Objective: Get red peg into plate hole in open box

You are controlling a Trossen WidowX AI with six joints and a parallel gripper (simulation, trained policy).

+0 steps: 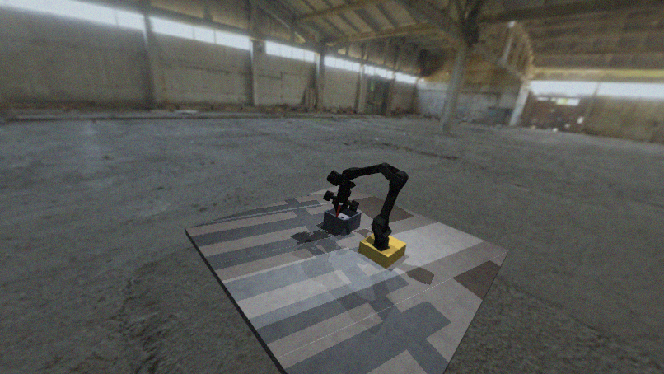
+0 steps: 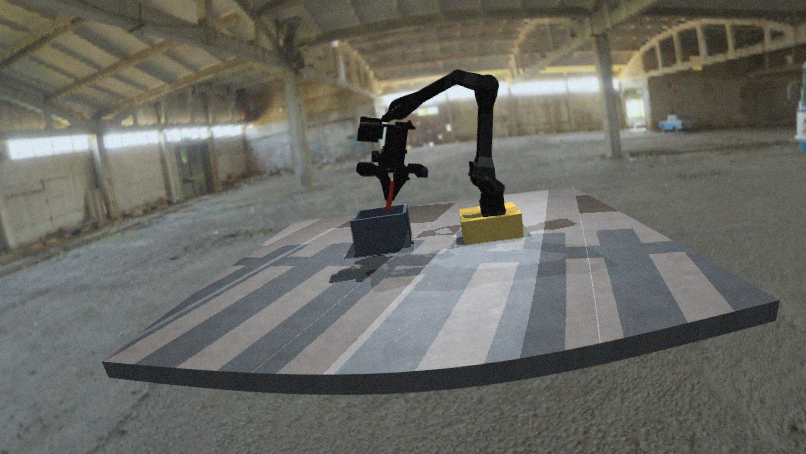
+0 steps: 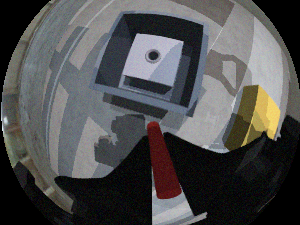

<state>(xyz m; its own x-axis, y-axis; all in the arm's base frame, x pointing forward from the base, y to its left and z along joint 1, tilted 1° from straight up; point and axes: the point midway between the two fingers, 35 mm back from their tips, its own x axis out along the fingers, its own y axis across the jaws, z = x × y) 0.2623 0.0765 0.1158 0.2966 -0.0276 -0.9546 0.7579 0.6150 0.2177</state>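
Now: gripper tip 70 mm short of the dark blue-grey box, 90 mm to the left of it and 120 mm above it. Also, from my gripper tip: red peg (10 mm behind, 10 mm above).
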